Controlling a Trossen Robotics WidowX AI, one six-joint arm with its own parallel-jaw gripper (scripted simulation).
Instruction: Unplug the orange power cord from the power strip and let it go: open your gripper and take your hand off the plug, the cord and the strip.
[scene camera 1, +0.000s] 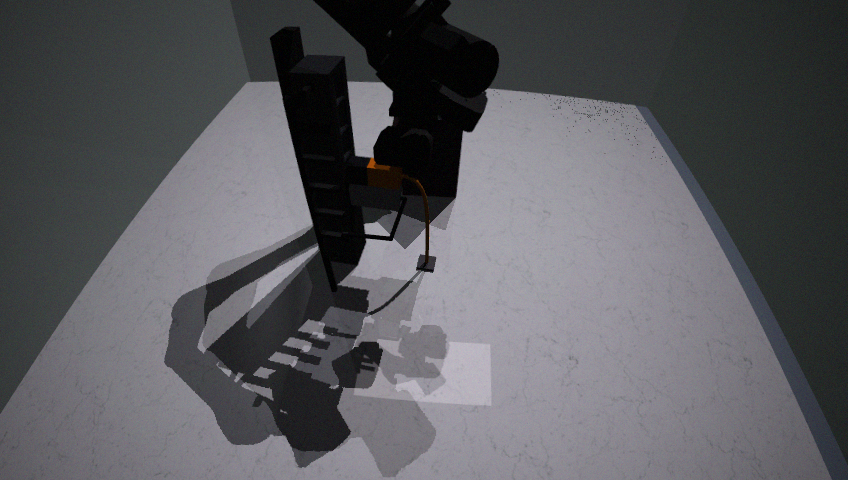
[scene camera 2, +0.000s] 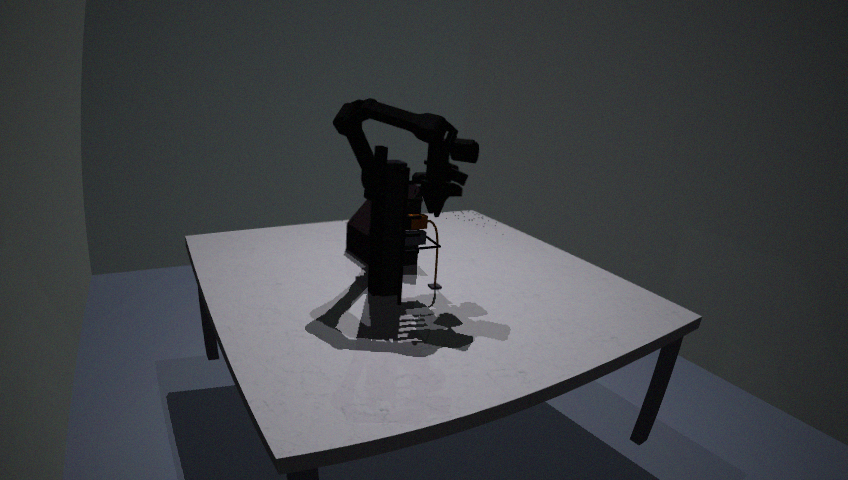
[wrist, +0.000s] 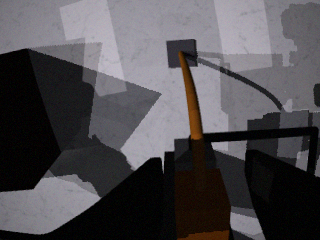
Note:
In view: the gripper (scene camera 1: 415, 169).
The gripper also shows in scene camera 2 (scene camera 2: 433, 215) and in the wrist view (wrist: 204, 164).

